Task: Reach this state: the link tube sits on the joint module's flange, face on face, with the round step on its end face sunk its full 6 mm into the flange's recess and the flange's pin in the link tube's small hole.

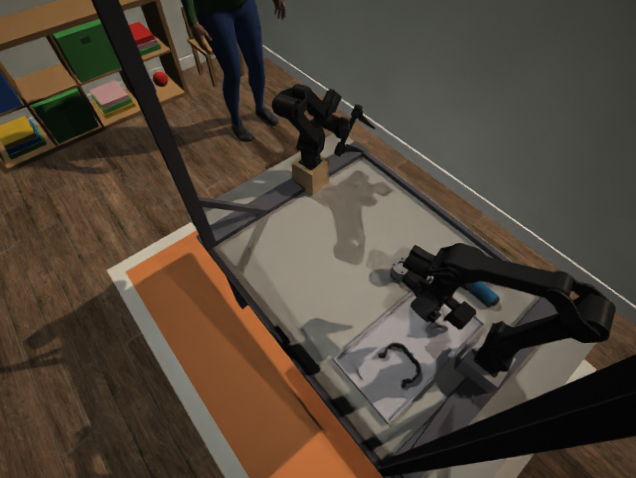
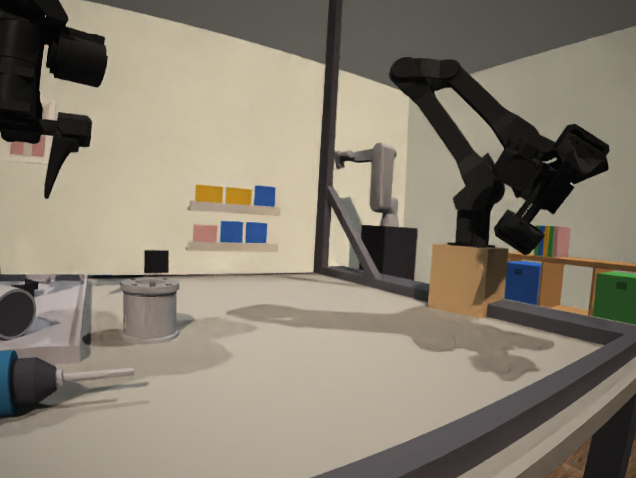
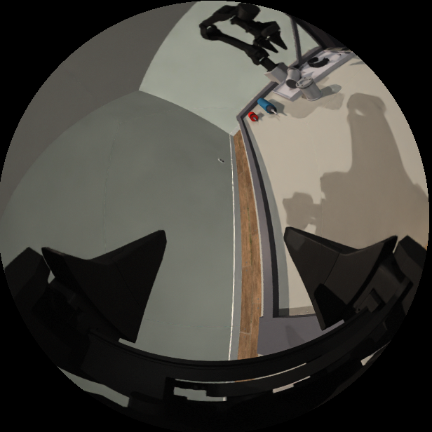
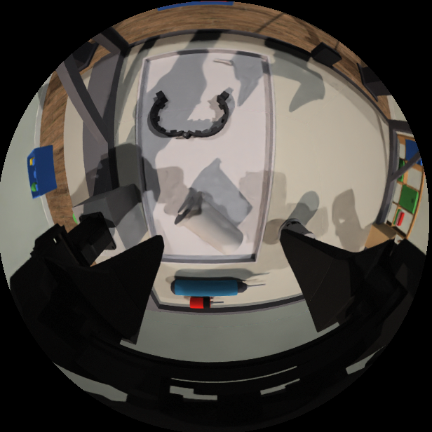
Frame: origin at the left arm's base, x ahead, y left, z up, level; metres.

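Seen in the pictures: left gripper, between the fingertips: [image 1: 369,140] [image 2: 559,204]; right gripper, between the fingertips: [image 2: 4,196]; left arm's base, origin of its link: [image 1: 310,161] [image 2: 471,246]; right arm's base, origin of its link: [image 1: 490,360].
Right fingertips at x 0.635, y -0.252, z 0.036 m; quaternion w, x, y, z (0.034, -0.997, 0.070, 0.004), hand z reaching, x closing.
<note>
Offsets run from my right fingertips to a thing's middle.
The link tube [image 4: 215,229] [image 3: 292,77] [image 2: 12,312] is a light cylinder with a dark end, lying on its side in the tray [image 4: 272,125] [image 2: 81,318]. The joint module @[dx -0.144, dy +0.117, dz -0.115 m] [image 1: 398,269] [image 2: 150,313] [image 3: 310,90] [image 4: 296,226] is a short grey cylinder standing upright on the table beside the tray, flange up; the link tube is apart from it. My right gripper [image 4: 222,238] [image 1: 442,310] is open and empty, above the tray's end near the link tube, pointing down. My left gripper [image 3: 226,235] [image 1: 368,139] is open and empty, far from both parts, near its own base.
A black curved piece [image 4: 190,134] [image 1: 419,364] lies in the tray, with a small light piece [image 4: 223,62] near its far end. A blue screwdriver-like tool @[dx +0.034, dy +0.236, dz -0.127 m] [image 4: 206,287] [image 1: 483,292] [image 3: 265,105] and a smaller red one [image 4: 199,302] [image 3: 253,116] lie between tray and table edge.
</note>
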